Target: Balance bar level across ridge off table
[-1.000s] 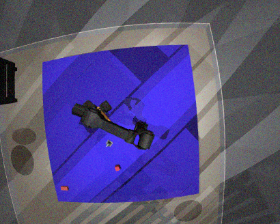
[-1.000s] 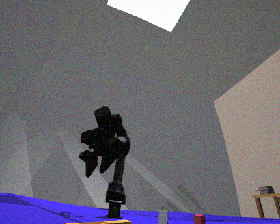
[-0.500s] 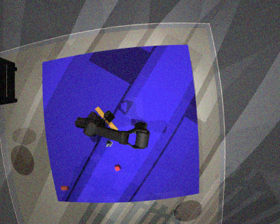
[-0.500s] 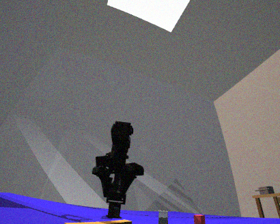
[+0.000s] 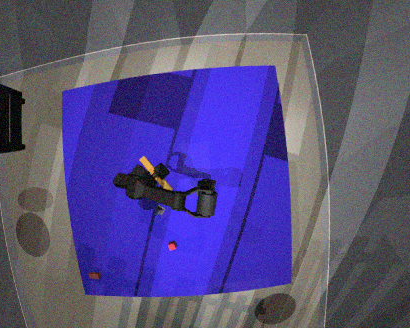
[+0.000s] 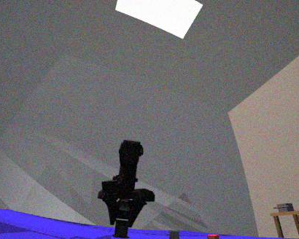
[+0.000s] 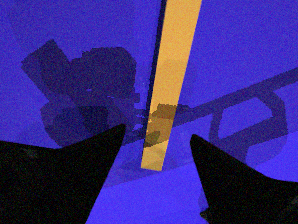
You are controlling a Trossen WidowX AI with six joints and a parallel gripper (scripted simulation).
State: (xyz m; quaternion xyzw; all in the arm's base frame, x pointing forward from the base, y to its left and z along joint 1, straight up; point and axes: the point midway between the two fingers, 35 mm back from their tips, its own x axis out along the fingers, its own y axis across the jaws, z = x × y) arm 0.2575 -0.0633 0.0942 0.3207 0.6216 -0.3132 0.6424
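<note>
Right now my gripper tip is 1 cm short of the yellow bar, 2 cm to the left of it and 5 cm above it. Round my gripper tip: flat red piece: 48 cm ahead, 56 cm to the left, 5 cm below.
</note>
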